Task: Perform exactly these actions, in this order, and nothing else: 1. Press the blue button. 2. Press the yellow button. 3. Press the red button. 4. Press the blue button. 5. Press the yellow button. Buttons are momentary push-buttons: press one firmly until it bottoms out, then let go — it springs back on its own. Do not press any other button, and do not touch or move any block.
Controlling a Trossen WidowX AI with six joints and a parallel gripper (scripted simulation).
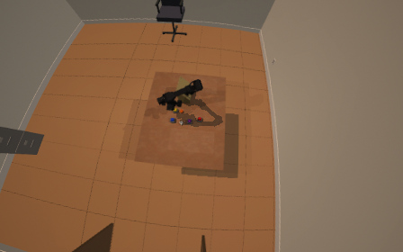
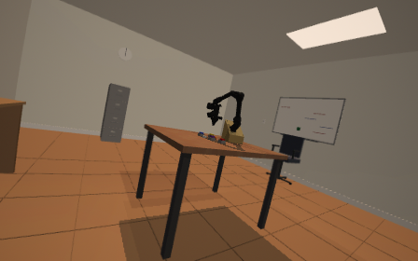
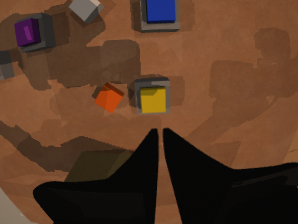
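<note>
My gripper tip is 9 cm above the yellow button. From my gripper tip the other things lie so: purple button: 18 cm to the left, 10 cm ahead, 9 cm below; blue button: 11 cm ahead, 9 cm below, 1 cm to the right; orange block: 11 cm below, 7 cm to the left, 1 cm behind.
</note>
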